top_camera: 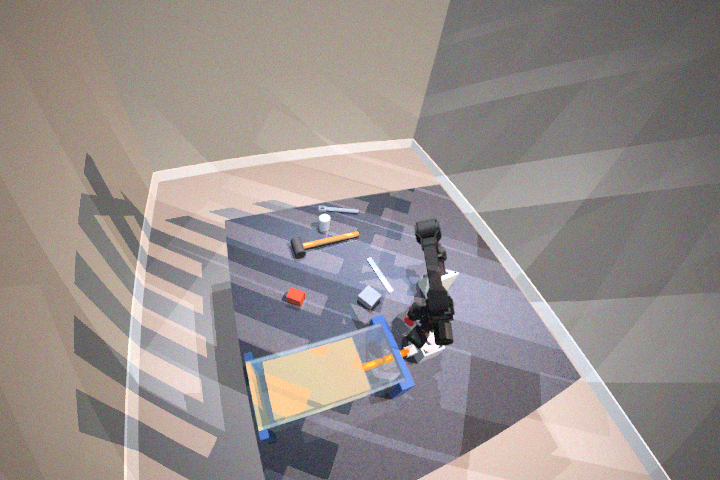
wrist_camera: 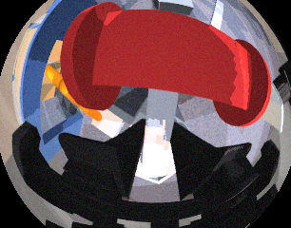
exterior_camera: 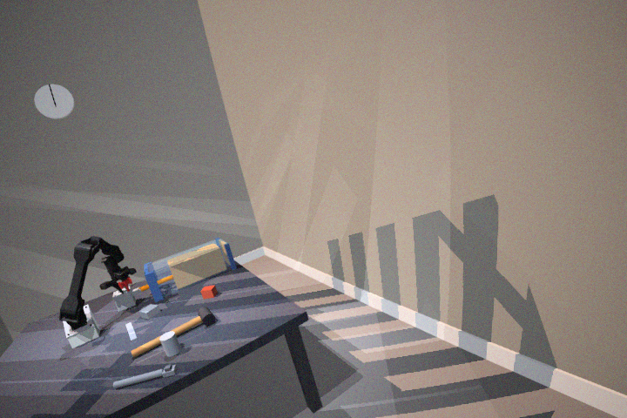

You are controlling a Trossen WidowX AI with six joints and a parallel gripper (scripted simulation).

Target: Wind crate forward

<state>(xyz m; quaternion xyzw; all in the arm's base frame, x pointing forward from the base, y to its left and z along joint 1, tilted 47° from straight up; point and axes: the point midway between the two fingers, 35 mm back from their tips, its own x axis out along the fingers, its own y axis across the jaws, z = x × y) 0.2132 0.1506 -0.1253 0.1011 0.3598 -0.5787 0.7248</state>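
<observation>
Right now my gripper tip is 10 mm to the left of the winch handle and 20 mm below it. Also, from my gripper tip: red knob (20 mm ahead, 50 mm to the right, 50 mm above); then blue frame (140 mm ahead, 40 mm to the left, 20 mm above); then winch (40 mm behind, 40 mm to the left, 60 mm below).
</observation>
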